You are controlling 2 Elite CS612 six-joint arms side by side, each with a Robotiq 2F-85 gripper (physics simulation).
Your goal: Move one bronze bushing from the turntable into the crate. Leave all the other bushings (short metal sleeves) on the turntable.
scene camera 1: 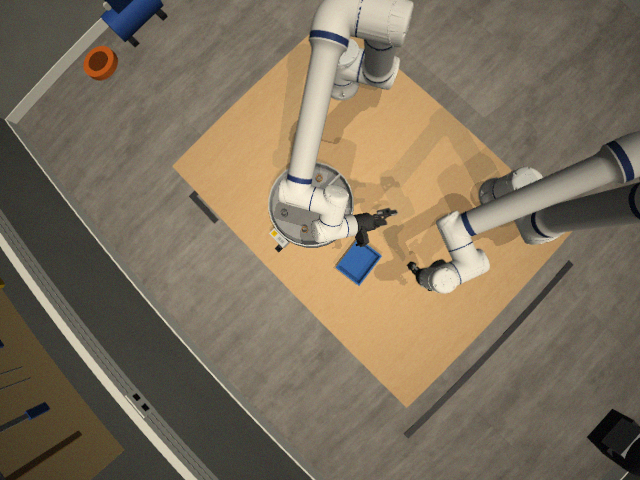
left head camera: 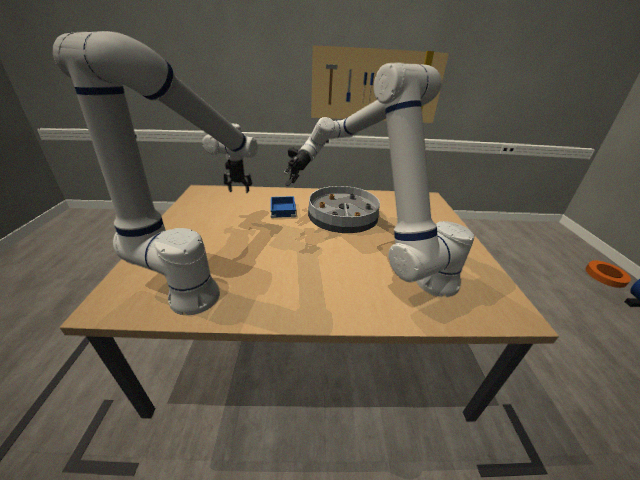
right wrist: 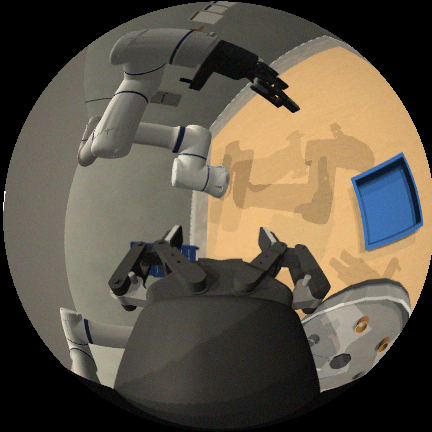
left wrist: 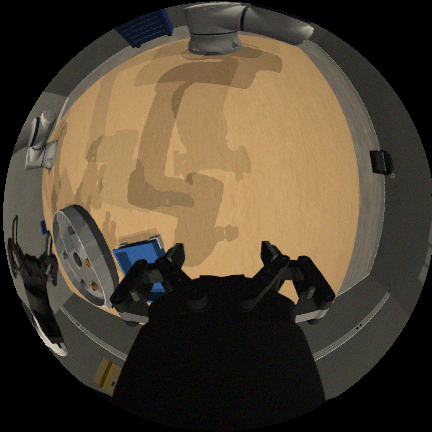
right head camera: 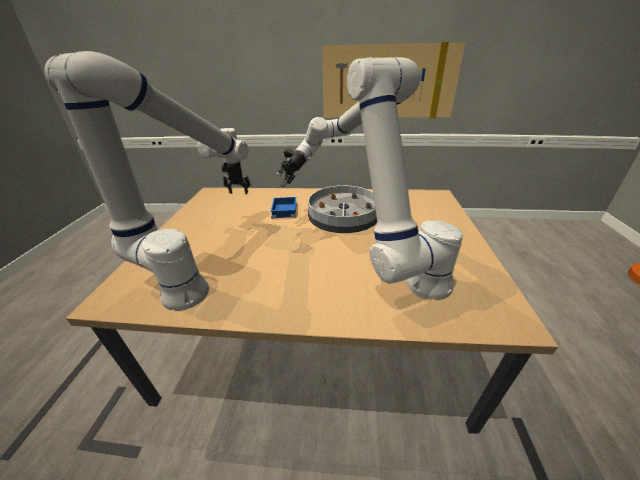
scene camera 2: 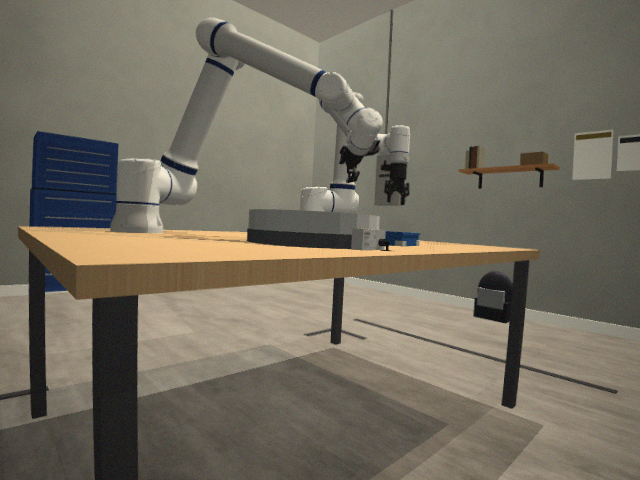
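Observation:
The round grey walled turntable (left head camera: 341, 223) (right head camera: 341, 222) (scene camera 2: 294, 221) carries three bronze bushings and three dark grey ones, spaced in a ring. The bronze ones are at its left (left head camera: 321, 205) (right head camera: 321, 205), back left (left head camera: 331, 196) (right head camera: 333, 196) and front right (left head camera: 357, 213) (right head camera: 355, 213) in the head views. The blue crate (left head camera: 283, 206) (scene camera 1: 358, 263) (right wrist: 390, 205) beside it shows no bushing inside. My left gripper (left head camera: 238, 190) (left wrist: 222, 250) is open and empty, pointing down, high above the table. My right gripper (left head camera: 291, 180) (right wrist: 220, 233) is open and empty, tilted, high near the crate and turntable.
A small light box (scene camera 1: 278, 238) (scene camera 2: 366, 238) stands against the turntable near the table edge. My right forearm (scene camera 1: 312, 113) and wrist pass over the turntable in scene camera 1 and hide part of it. The two grippers hang fairly near each other.

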